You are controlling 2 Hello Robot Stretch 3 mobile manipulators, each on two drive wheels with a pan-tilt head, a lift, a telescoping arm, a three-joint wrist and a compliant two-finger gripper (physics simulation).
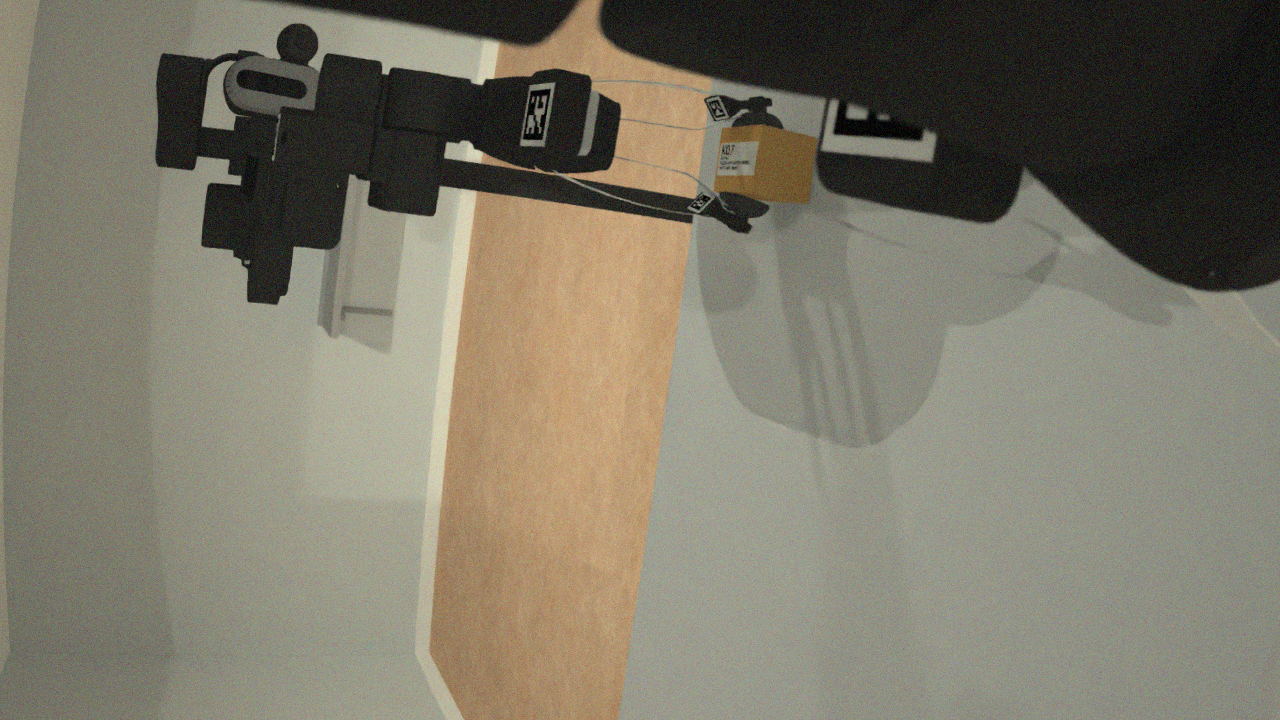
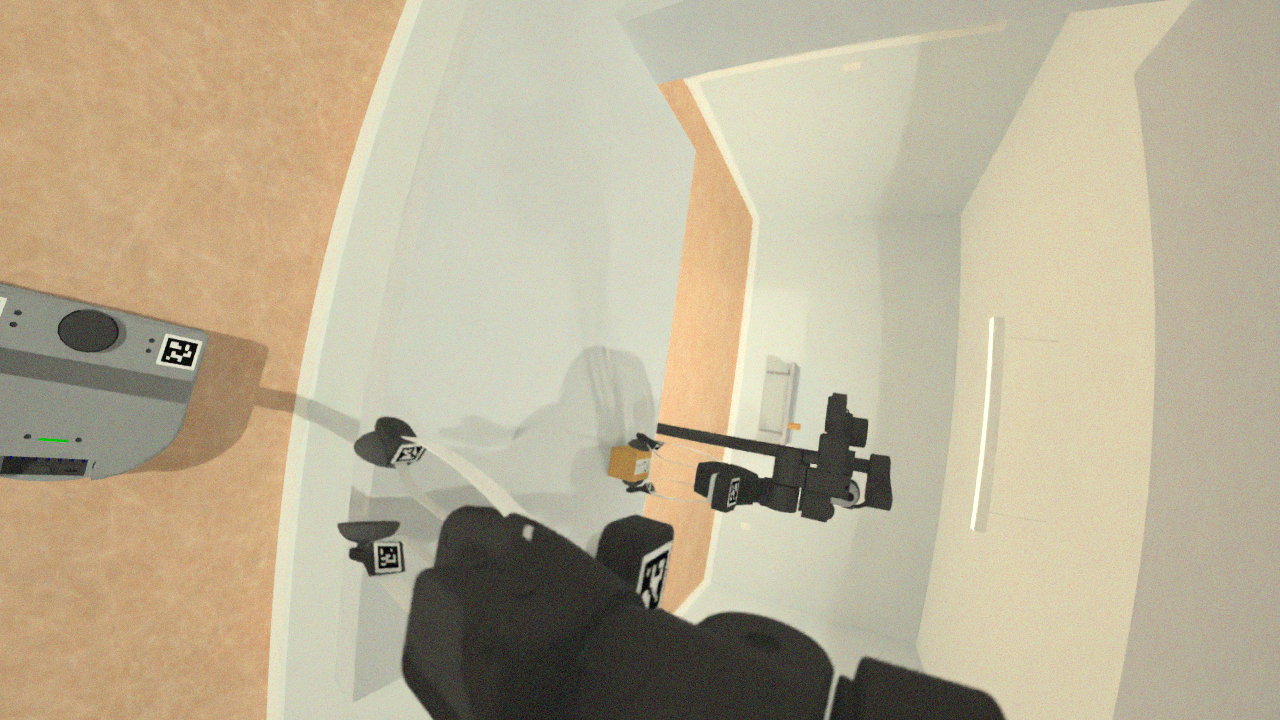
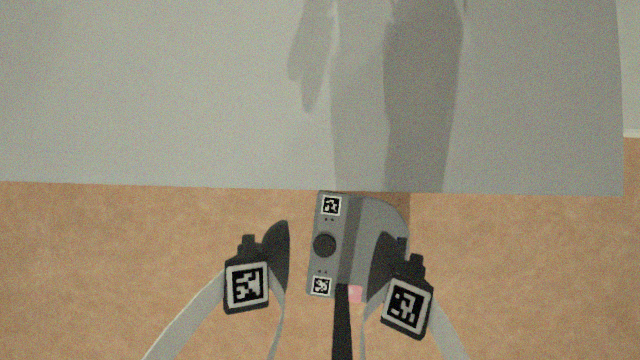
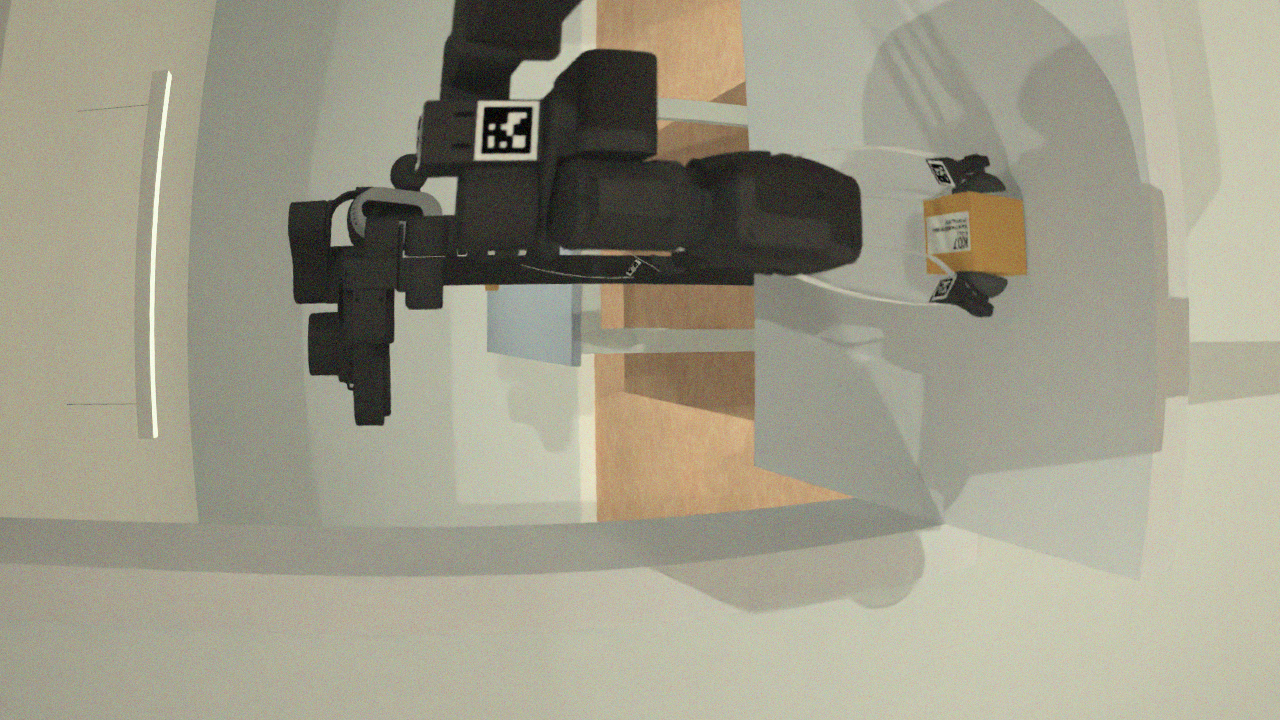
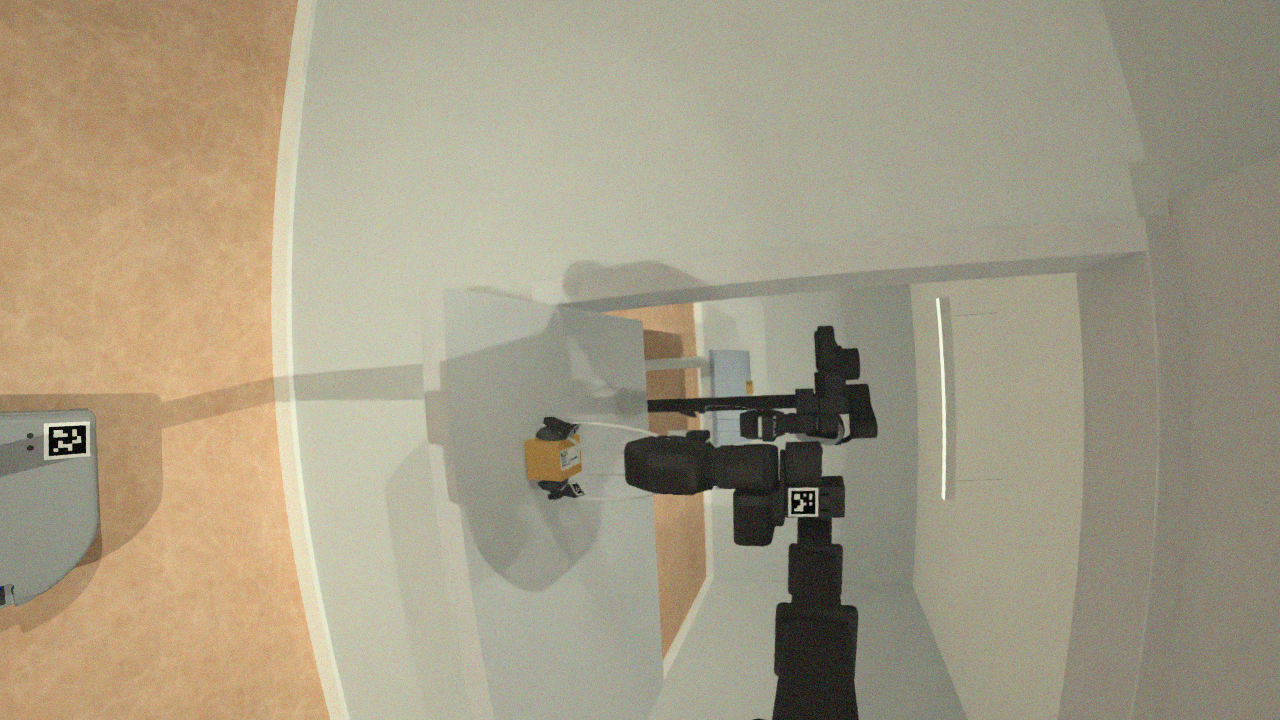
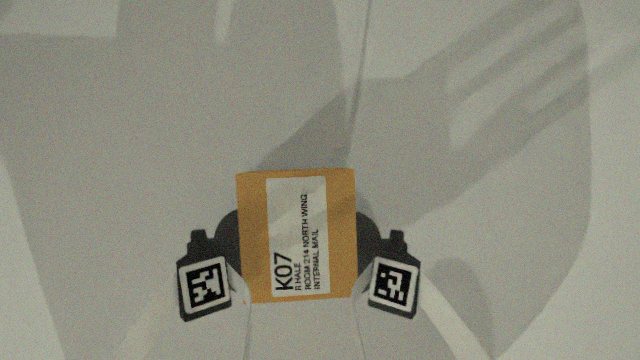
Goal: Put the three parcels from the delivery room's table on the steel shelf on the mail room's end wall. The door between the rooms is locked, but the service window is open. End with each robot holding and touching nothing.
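r2's gripper [image 6: 298, 240] [image 4: 980, 234] [image 5: 558, 458] is shut on the orange parcel K07 [image 6: 255, 200] [image 4: 1006, 234] [image 5: 541, 460] [image 1: 787, 165] [image 2: 622, 463] at the service window's counter [image 5: 599, 635] [image 4: 805, 402] [image 2: 537, 223]. Its pads press two opposite sides. Whether the parcel touches the counter is unclear. r1's gripper [image 3: 327, 260] [image 2: 375, 490] is open and empty, its fingers part-way apart. Another orange parcel [image 2: 793, 426] shows at the wall shelf [image 2: 776, 402] [image 1: 371, 259] behind r2. A bit of orange [image 5: 750, 386] [image 4: 491, 286] shows at the bluish table [image 5: 729, 365] [image 4: 532, 322] behind r1.
r2's mast and head [image 1: 268, 205] [image 2: 836, 465] stand across the counter from r1. r1's mast and head [image 4: 366, 313] [image 5: 832, 394] stand across from r2. r1's base [image 3: 380, 240] [image 2: 98, 394] is beside the counter. The window's side frame [image 5: 850, 259] borders the opening.
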